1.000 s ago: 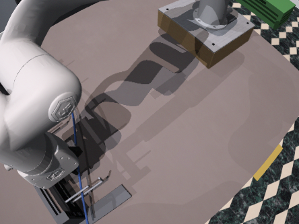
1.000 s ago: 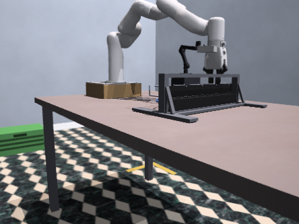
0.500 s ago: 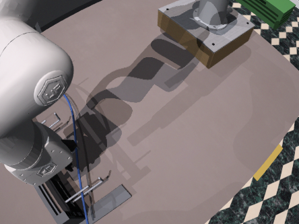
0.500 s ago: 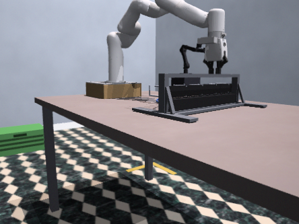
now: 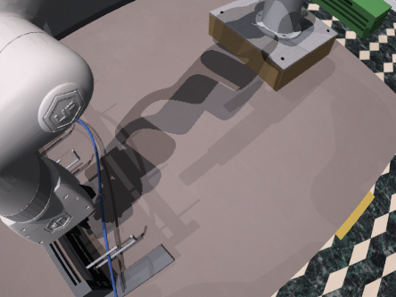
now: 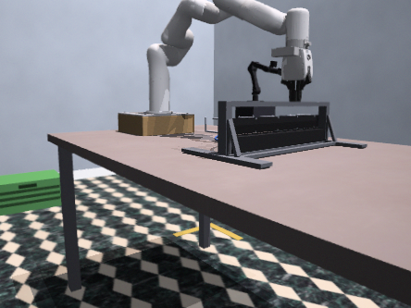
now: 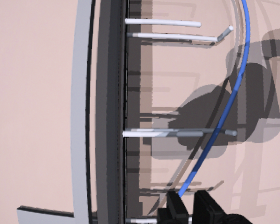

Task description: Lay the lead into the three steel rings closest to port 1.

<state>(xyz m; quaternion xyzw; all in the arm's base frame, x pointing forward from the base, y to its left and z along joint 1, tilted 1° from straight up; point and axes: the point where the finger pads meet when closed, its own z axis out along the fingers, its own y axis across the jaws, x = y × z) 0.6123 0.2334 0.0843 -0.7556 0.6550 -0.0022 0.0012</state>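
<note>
The rack lies 14 cm to the right of my hand, 10 cm below it and 8 cm ahead of it.
</note>
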